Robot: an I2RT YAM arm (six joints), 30 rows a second.
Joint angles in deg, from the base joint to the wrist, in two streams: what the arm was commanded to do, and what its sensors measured. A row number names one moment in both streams.
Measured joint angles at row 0:
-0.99, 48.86, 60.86, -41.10, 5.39, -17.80
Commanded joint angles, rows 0 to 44:
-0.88, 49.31, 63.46, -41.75, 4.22, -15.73
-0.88, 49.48, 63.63, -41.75, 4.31, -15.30
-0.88, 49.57, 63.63, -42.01, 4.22, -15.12
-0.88, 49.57, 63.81, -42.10, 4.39, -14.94
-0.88, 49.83, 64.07, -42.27, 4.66, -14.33
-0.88, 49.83, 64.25, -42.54, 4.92, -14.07
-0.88, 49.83, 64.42, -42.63, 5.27, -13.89
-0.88, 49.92, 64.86, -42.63, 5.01, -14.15
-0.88, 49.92, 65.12, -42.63, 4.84, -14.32
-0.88, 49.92, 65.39, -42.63, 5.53, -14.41
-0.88, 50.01, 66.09, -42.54, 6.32, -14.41
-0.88, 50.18, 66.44, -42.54, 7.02, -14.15
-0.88, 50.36, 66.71, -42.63, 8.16, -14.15
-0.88, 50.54, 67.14, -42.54, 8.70, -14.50
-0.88, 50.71, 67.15, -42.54, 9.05, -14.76
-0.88, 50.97, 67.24, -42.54, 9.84, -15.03
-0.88, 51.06, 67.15, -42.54, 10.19, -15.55
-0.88, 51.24, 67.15, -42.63, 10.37, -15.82
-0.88, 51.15, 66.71, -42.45, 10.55, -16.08
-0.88, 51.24, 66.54, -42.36, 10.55, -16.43
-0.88, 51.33, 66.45, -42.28, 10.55, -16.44
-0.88, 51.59, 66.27, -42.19, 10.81, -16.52
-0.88, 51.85, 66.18, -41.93, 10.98, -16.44
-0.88, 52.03, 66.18, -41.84, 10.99, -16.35
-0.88, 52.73, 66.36, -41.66, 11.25, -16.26
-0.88, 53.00, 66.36, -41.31, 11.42, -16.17
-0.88, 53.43, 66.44, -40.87, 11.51, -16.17
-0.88, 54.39, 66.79, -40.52, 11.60, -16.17
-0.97, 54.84, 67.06, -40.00, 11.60, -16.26
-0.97, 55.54, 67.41, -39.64, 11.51, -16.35
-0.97, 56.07, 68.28, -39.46, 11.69, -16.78
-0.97, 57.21, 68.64, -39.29, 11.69, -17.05
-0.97, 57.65, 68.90, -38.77, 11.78, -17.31
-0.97, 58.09, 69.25, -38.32, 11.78, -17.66
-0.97, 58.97, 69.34, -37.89, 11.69, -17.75
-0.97, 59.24, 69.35, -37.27, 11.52, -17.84
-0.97, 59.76, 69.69, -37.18, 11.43, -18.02
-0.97, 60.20, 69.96, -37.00, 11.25, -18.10
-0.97, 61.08, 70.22, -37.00, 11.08, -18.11
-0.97, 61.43, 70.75, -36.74, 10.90, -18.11
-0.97, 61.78, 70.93, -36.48, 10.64, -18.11
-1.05, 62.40, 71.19, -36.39, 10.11, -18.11
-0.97, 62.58, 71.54, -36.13, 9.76, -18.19
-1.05, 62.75, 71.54, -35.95, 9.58, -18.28
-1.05, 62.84, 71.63, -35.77, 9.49, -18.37
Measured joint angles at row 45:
-0.99, 62.65, 68.88, -38.52, 9.96, -17.08
